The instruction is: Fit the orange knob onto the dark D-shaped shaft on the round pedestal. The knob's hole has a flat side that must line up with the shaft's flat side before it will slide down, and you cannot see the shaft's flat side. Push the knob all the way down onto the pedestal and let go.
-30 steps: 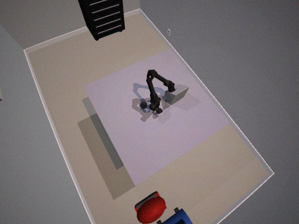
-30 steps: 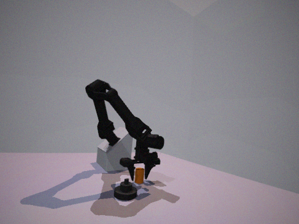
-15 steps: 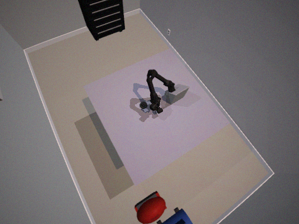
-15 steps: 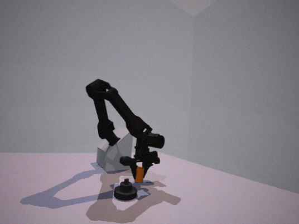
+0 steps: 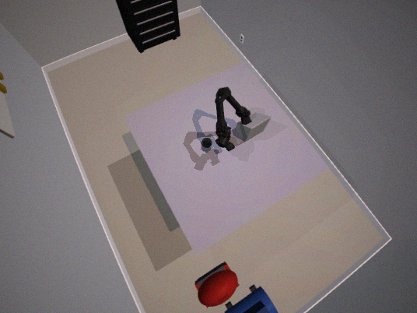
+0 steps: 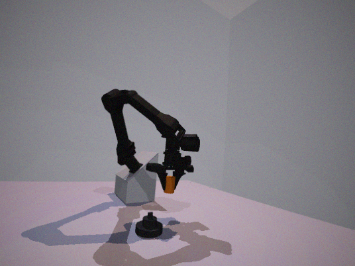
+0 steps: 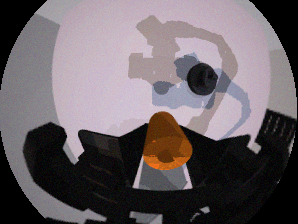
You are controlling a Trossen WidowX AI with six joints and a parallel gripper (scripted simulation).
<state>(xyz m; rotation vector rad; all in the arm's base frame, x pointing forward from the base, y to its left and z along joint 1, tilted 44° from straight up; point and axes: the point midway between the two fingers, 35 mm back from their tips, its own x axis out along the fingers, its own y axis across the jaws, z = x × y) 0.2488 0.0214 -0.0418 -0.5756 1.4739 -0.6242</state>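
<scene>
The dark round pedestal is 12 cm to the right of my gripper tip, 9 cm ahead of it and 7 cm below it. From my gripper tip the other things lie so: orange knob 2 cm above.
</scene>
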